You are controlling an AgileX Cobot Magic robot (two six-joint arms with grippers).
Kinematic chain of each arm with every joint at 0, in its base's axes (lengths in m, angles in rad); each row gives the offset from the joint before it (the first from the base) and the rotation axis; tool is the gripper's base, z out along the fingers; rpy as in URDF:
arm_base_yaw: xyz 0 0 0.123 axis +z
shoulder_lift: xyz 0 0 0 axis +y
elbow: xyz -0.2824 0 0.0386 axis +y
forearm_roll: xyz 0.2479 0 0.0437 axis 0.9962 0 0.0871
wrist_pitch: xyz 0 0 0 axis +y
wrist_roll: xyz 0.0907 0 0.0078 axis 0.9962 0 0.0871
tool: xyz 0 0 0 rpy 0 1.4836 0
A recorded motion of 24 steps. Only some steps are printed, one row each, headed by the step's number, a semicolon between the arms.
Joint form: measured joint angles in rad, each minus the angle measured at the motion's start. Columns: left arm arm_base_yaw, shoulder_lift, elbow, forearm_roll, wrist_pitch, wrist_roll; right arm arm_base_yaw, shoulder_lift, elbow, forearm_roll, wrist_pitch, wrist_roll.
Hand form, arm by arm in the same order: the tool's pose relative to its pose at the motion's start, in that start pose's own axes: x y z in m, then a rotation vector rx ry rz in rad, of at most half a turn. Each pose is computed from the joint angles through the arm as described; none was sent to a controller.
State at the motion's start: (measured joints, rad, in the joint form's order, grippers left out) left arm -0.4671 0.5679 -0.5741 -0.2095 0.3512 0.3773; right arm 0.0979 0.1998 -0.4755 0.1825 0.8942 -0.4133
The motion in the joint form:
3: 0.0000 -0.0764 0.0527 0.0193 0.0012 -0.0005; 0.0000 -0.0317 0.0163 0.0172 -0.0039 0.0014
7: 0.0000 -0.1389 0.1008 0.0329 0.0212 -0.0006; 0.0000 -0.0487 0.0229 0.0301 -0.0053 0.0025
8: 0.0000 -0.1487 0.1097 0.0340 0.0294 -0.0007; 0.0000 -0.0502 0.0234 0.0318 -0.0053 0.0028
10: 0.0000 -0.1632 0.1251 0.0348 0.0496 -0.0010; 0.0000 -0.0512 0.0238 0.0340 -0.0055 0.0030
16: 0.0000 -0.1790 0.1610 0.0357 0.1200 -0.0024; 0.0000 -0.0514 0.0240 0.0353 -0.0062 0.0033
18: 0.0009 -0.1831 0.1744 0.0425 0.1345 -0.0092; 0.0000 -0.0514 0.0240 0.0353 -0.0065 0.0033
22: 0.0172 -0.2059 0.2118 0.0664 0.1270 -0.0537; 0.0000 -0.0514 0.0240 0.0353 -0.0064 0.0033
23: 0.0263 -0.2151 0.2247 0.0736 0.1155 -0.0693; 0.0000 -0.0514 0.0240 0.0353 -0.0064 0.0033
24: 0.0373 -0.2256 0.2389 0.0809 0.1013 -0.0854; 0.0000 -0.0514 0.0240 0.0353 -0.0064 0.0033
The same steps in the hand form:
3: 0.0124 -0.0025 -0.0113 -0.0102 -0.0197 0.0192; 0.0042 0.0027 -0.0014 -0.0063 -0.0235 0.0099
7: 0.0261 -0.0054 -0.0189 -0.0104 -0.0133 0.0328; 0.0059 0.0043 -0.0025 -0.0121 -0.0387 0.0175
8: 0.0292 -0.0061 -0.0199 -0.0081 -0.0063 0.0337; 0.0060 0.0045 -0.0027 -0.0131 -0.0402 0.0187
10: 0.0351 -0.0076 -0.0210 -0.0011 0.0135 0.0340; 0.0061 0.0047 -0.0027 -0.0144 -0.0416 0.0201
16: 0.0516 -0.0115 -0.0205 0.0272 0.0993 0.0317; 0.0060 0.0048 -0.0027 -0.0151 -0.0426 0.0212
18: 0.0570 -0.0123 -0.0201 0.0303 0.1232 0.0301; 0.0060 0.0048 -0.0027 -0.0150 -0.0429 0.0213
22: 0.0676 -0.0118 -0.0203 0.0034 0.1369 0.0014; 0.0060 0.0048 -0.0027 -0.0150 -0.0428 0.0213
23: 0.0705 -0.0112 -0.0205 -0.0117 0.1320 -0.0104; 0.0060 0.0048 -0.0027 -0.0150 -0.0428 0.0213
24: 0.0736 -0.0104 -0.0207 -0.0294 0.1246 -0.0230; 0.0060 0.0048 -0.0027 -0.0150 -0.0428 0.0213

